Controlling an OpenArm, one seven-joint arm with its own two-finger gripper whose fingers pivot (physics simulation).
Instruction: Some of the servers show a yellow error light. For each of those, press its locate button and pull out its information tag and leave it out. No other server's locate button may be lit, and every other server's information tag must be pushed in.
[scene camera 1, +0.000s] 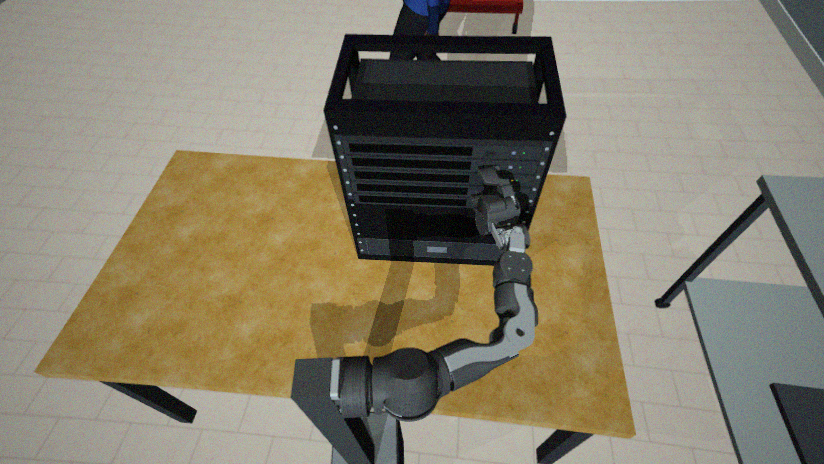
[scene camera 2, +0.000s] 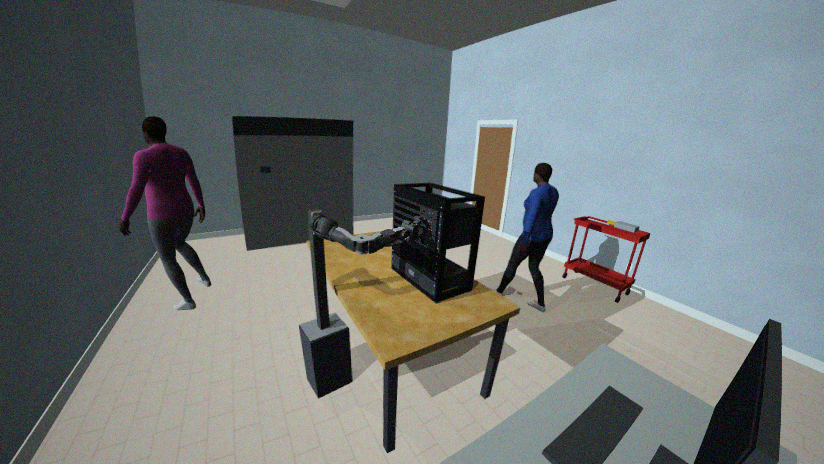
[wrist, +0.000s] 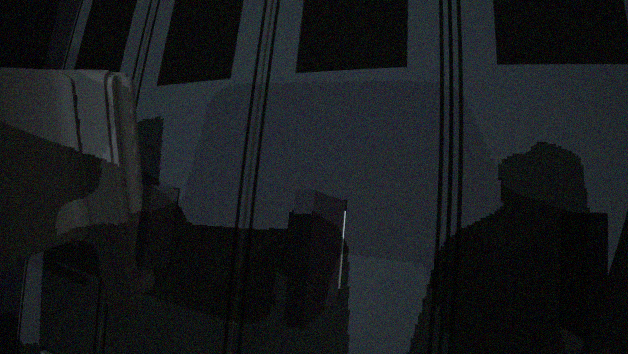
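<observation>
The server rack (scene camera 1: 444, 118) (scene camera 2: 444, 195) holds several servers. The top server (scene camera 1: 410, 150) and the second server (scene camera 1: 410, 164) show green lights and small pale dots. A yellow light (scene camera 1: 513, 180) shows beside my gripper on the third server (scene camera 1: 410, 176). My gripper (scene camera 1: 498, 177) (scene camera 2: 423, 225) is at the right of the server fronts, with its fingers apart. One finger (wrist: 120, 150) shows at the left in the wrist view, away from an information tag (wrist: 329, 215) that sticks out with a bright edge. The other finger is not visible. My arm hides the lower servers' lights and buttons.
The rack stands on a wooden table (scene camera 1: 230, 259) (scene camera 2: 426, 322). A grey desk (scene camera 1: 749, 334) (scene camera 2: 518, 426) is to the right. A person in blue (scene camera 2: 540, 210) and a red cart (scene camera 2: 599, 273) are behind the rack. A person in pink (scene camera 2: 167, 178) is at the left.
</observation>
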